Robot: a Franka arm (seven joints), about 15 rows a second.
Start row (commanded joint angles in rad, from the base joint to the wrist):
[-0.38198 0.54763 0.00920 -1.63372 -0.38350 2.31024 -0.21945]
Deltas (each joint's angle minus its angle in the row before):
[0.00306 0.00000 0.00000 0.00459 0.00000 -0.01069 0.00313]
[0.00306 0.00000 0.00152 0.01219 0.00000 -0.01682 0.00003]
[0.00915 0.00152 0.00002 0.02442 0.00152 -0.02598 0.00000]
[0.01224 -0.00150 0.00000 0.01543 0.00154 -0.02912 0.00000]
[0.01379 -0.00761 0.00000 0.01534 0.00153 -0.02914 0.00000]
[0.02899 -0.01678 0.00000 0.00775 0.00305 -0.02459 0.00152]
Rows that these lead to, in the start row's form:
[-0.37892 0.54763 0.00920 -1.62913 -0.38350 2.29955 -0.21632]
[-0.37586 0.54763 0.01072 -1.61694 -0.38350 2.28273 -0.21629]
[-0.36671 0.54915 0.01074 -1.59252 -0.38198 2.25675 -0.21629]
[-0.35447 0.54765 0.01074 -1.57709 -0.38044 2.22763 -0.21629]
[-0.34068 0.54004 0.01074 -1.56175 -0.37891 2.19849 -0.21629]
[-0.31169 0.52326 0.01074 -1.55400 -0.37586 2.17390 -0.21477]

